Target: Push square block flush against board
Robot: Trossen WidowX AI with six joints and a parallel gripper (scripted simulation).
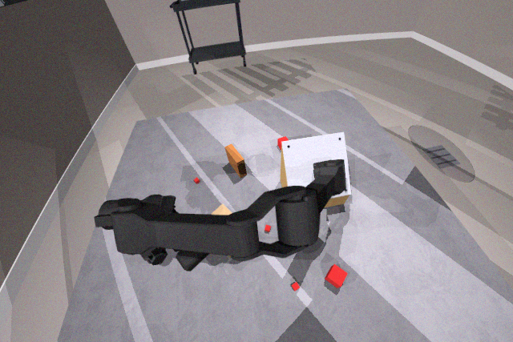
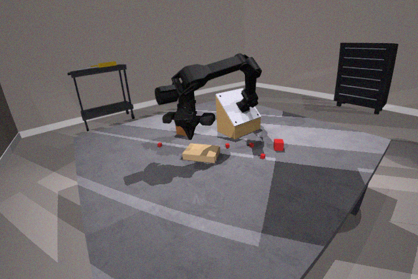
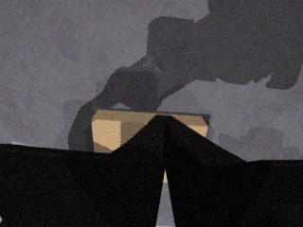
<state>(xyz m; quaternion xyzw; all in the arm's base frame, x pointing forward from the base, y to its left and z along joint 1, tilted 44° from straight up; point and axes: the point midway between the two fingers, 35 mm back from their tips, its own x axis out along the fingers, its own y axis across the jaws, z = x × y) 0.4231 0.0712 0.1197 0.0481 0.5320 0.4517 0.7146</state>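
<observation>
Now: the orange square block 310 mm to the right of my gripper tip, 150 mm behind it and 80 mm below it. Also, from my gripper tip: pale tan board: 110 mm below, 80 mm behind, 60 mm to the right.
</observation>
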